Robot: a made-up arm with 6 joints.
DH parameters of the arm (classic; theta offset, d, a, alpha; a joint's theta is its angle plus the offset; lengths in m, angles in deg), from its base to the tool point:
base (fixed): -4.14 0 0.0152 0
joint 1: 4.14 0.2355 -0.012 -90
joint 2: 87.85 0 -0.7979 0
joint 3: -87.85 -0.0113 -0.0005 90
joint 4: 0 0.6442 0.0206 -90
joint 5: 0 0.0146 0.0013 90
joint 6: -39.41 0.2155 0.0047 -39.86
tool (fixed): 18.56 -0.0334 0 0
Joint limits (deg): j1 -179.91..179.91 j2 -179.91..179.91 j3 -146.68..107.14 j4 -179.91..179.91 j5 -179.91..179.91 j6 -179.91..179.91
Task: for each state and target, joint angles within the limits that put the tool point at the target. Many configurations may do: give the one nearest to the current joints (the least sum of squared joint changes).
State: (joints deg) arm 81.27 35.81 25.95 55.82 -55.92 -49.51
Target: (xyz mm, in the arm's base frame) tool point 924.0 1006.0 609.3
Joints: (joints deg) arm 54.03 56.07 48.11 61.71 -61.36 -48.85
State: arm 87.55 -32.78 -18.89 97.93 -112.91 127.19
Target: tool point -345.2 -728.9 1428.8
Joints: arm 50.71 -26.93 -12.47 100.38 -100.58 126.58
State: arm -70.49 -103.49 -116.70 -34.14 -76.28 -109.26
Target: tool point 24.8 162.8 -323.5
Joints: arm -62.43 -107.02 -125.84 -24.09 -75.73 -108.36
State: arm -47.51 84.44 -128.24 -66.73 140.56 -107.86
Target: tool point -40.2 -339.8 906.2
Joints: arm -69.95 67.94 -127.34 -71.41 129.95 -106.72
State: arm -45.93 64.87 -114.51 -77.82 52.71 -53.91
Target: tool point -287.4 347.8 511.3
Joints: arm -65.45 17.14 -146.68 -83.43 37.81 -53.14
